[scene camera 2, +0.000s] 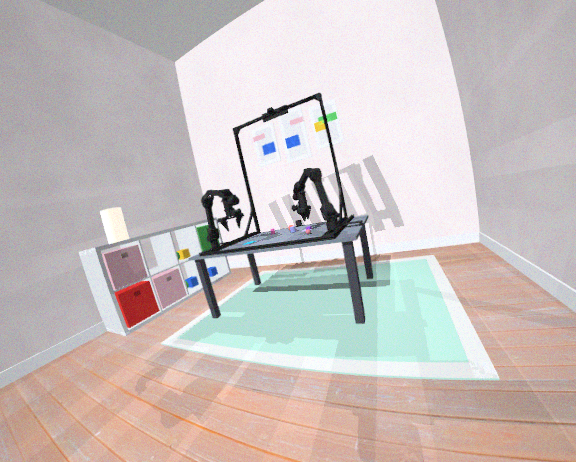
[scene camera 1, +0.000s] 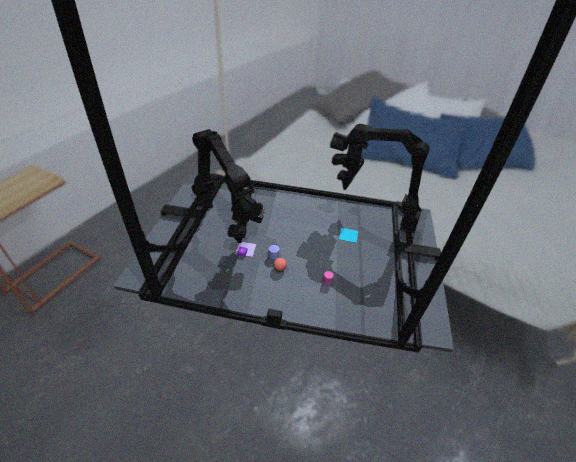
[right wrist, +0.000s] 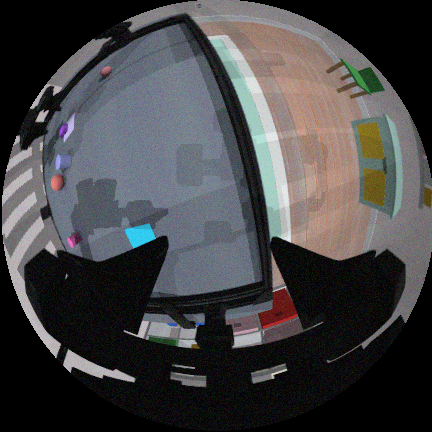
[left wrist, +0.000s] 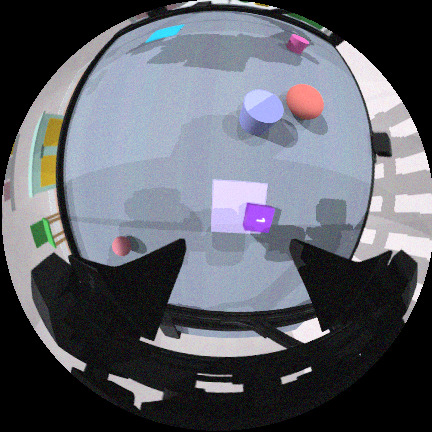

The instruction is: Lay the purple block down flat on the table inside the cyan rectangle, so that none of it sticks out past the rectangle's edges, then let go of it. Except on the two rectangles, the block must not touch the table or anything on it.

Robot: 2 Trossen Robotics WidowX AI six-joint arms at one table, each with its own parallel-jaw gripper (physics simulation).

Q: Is the right gripper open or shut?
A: Open.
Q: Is the left gripper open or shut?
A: Open.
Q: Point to a pale lilac rectangle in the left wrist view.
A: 229,197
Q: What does the right gripper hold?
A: Nothing.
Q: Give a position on a lavender cylinder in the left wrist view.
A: At 260,109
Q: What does the purple block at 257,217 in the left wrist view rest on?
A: The table.
